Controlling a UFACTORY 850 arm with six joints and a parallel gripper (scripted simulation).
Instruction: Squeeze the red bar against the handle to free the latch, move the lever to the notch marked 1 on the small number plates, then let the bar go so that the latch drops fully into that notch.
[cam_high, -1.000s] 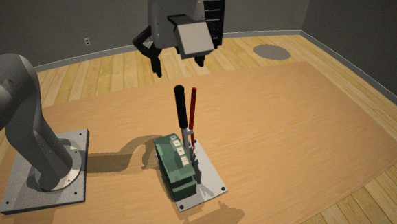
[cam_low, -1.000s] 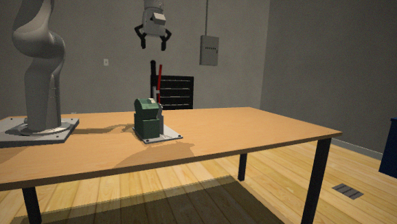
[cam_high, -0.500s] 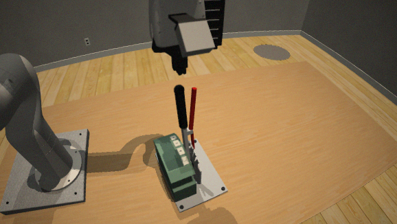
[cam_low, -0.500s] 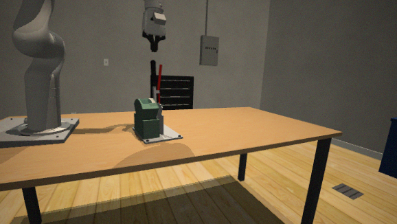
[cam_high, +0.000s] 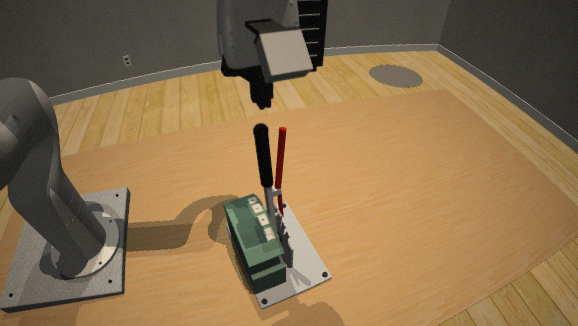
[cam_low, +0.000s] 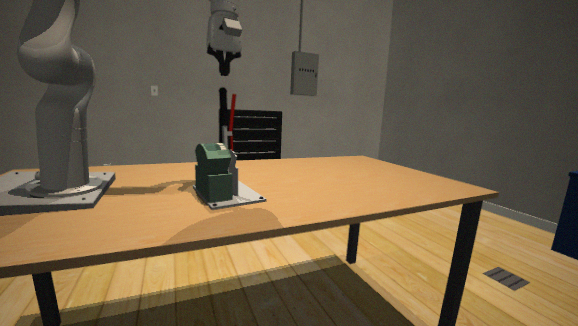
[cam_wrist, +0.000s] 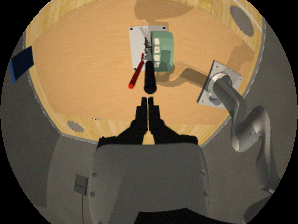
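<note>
Right now my hand is 2 cm short of the red bar, 1 cm to the left of it and 20 cm above it.
</note>
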